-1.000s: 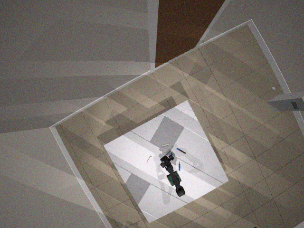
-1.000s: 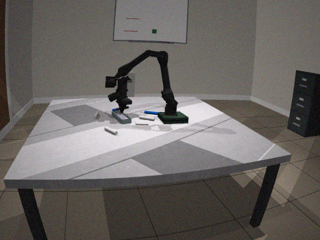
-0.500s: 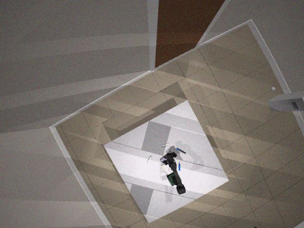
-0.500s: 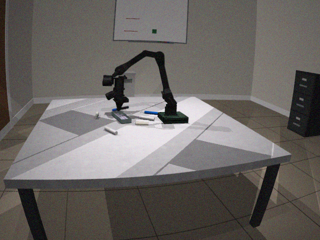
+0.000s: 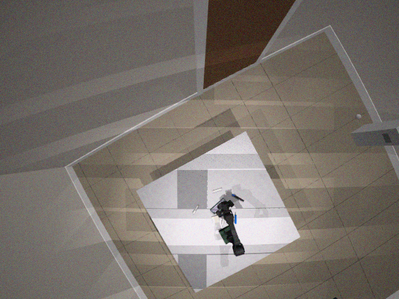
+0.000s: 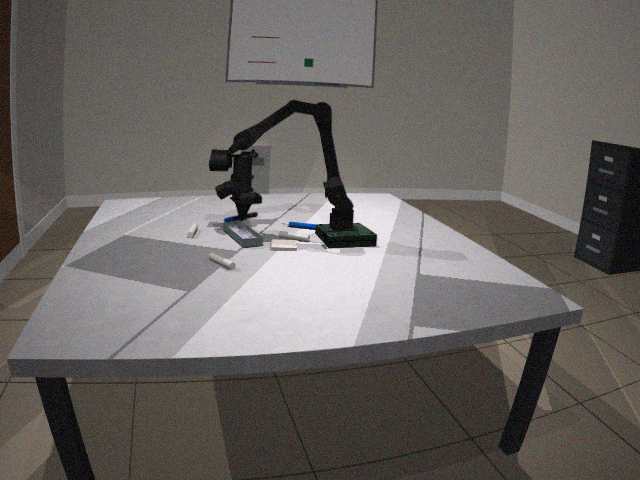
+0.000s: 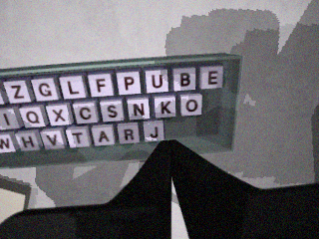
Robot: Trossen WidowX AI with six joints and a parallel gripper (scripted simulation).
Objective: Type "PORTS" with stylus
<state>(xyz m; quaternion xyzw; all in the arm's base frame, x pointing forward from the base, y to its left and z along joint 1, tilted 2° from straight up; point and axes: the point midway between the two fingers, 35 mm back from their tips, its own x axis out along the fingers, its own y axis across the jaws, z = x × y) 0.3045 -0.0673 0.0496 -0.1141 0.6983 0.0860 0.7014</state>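
My gripper tip is now 180 mm past the blue stylus, 60 mm to the left of it and 30 mm above it. Round my gripper tip: cream box 140 mm to the left, 110 mm behind, 40 mm below; black pen 150 mm to the right, 30 mm below, 10 mm ahead.
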